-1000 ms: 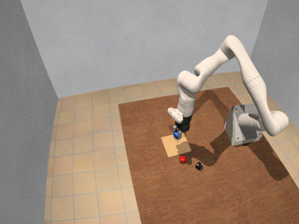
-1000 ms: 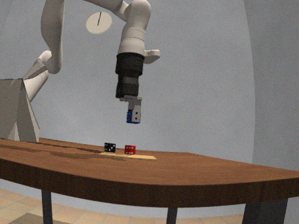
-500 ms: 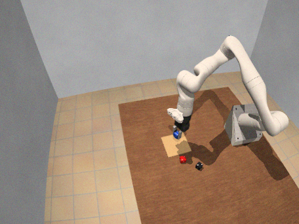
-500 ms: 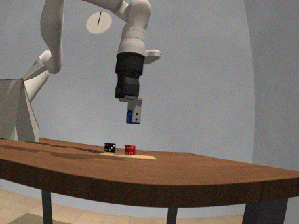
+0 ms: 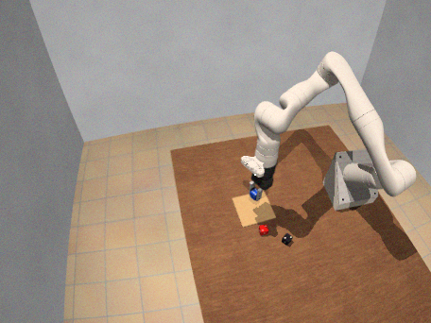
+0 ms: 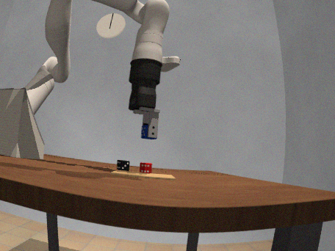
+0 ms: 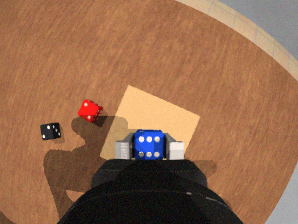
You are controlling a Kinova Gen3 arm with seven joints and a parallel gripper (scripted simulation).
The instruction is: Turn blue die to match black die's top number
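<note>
The tan mat lies 1 cm behind my hand and 11 cm below it. The rest, counted from my hand: red die 1 cm behind, 11 cm to the left, 9 cm below; black die 8 cm behind, 17 cm to the left, 9 cm below; blue die right at my hand.
</note>
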